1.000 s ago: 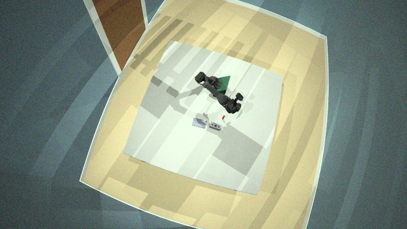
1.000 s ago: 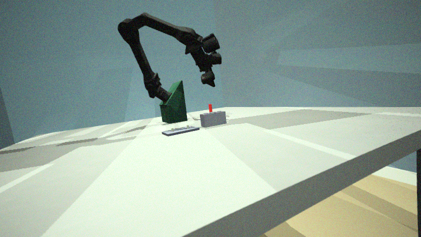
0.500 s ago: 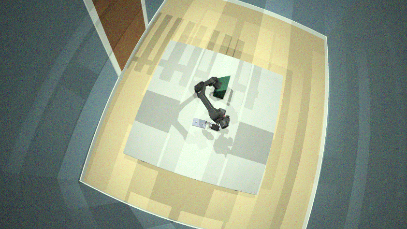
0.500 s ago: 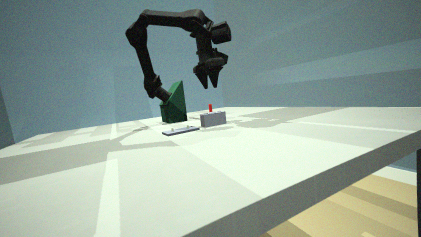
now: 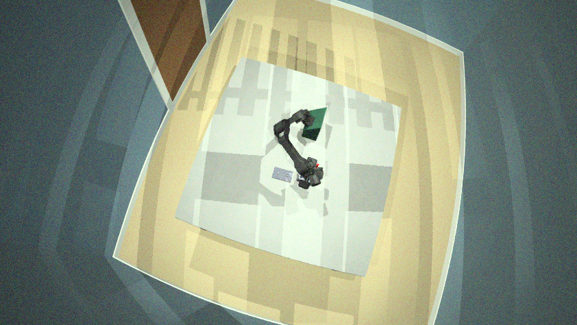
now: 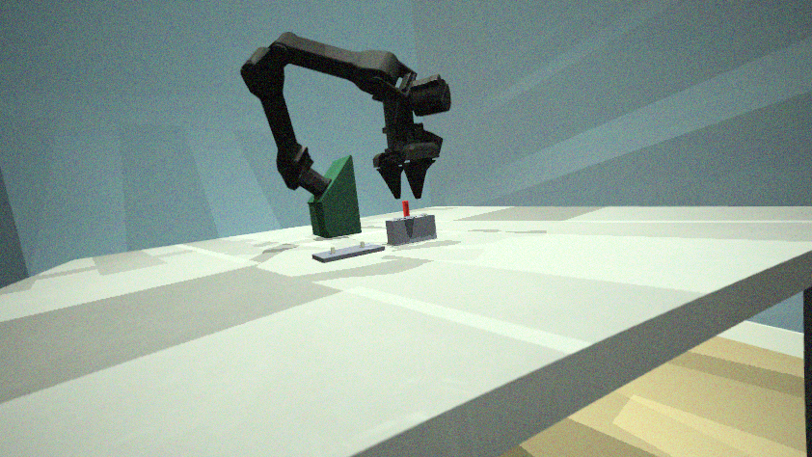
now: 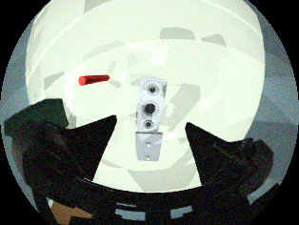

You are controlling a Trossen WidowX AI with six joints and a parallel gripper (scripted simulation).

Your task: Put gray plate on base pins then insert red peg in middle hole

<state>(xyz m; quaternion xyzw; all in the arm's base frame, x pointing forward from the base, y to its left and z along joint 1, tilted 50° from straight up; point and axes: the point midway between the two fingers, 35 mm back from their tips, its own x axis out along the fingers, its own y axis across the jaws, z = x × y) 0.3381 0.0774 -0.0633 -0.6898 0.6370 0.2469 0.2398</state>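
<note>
Now: gripper tip 50 mm above the gray plate. The rest, counted from my gripper tip: red peg 110 mm behind, 40 mm to the left, 50 mm below; base 10 mm ahead, 140 mm to the right, 80 mm below.
</note>
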